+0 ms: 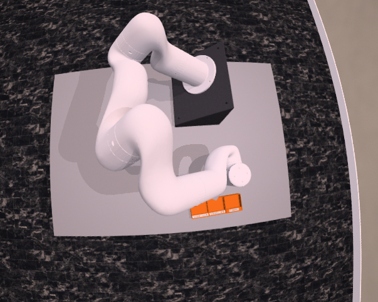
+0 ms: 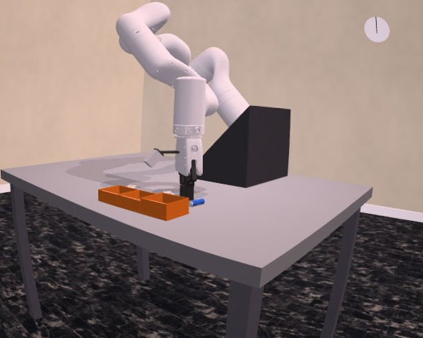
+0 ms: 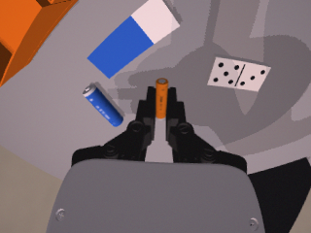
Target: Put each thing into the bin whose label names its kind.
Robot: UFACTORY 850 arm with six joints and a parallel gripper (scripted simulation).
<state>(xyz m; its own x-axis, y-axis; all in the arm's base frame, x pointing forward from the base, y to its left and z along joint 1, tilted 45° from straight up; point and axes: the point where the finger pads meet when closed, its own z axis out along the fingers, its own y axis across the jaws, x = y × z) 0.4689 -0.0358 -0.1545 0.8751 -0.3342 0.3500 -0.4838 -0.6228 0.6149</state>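
Right now my hand is 20 mm above the orange battery. From my hand the other things lie so: blue-and-white block (60 mm ahead, 10 mm to the right, 20 mm below); then blue battery (20 mm ahead, 50 mm to the left, 20 mm below); then white domino (70 mm to the right, 20 mm below).
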